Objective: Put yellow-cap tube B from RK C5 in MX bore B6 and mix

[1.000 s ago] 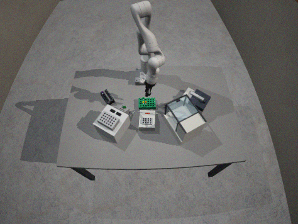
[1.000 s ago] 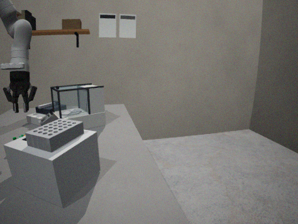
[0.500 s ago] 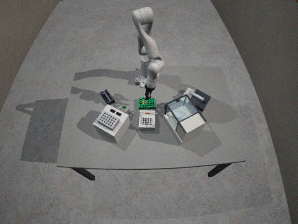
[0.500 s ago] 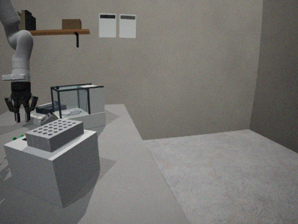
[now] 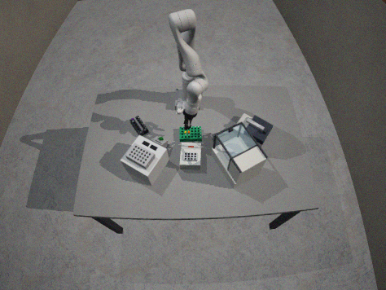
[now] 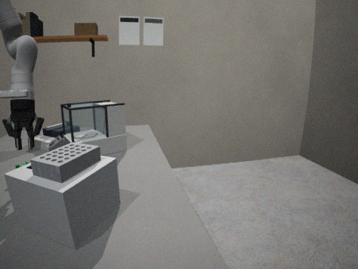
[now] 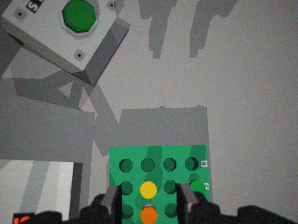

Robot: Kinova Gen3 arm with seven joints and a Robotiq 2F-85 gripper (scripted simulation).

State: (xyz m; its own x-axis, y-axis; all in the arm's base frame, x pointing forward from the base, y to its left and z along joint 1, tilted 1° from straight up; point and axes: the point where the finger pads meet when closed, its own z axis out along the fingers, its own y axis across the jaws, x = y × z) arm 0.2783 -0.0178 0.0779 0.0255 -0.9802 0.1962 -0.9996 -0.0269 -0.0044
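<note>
The green tube rack lies 10 mm behind my hand, 20 mm to the left of it and 110 mm below it. The rest, counted from my hand: dry block (140 mm ahead, 30 mm to the left, 90 mm below); then green start key (60 mm ahead, 140 mm to the right, 50 mm below); then grey mixer block (210 mm ahead, 230 mm to the right, 30 mm above).
</note>
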